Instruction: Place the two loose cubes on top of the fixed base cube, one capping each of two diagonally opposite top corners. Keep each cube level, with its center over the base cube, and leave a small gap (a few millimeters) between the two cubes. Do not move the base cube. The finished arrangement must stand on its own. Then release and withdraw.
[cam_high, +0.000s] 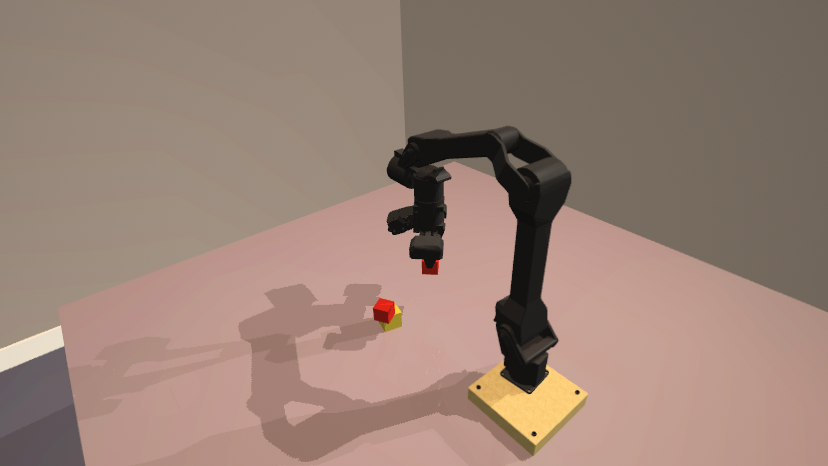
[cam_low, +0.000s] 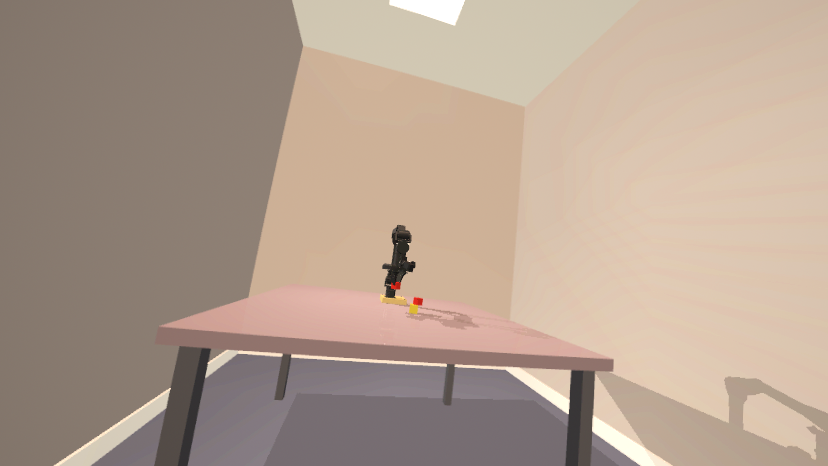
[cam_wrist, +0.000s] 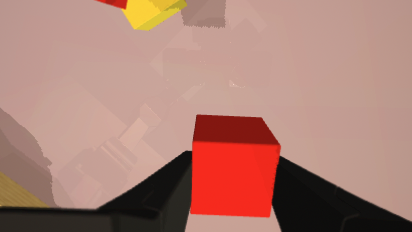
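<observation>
The yellow base cube is 3 cm ahead of my gripper tip, 10 cm to the left of it and 10 cm below it.
</observation>
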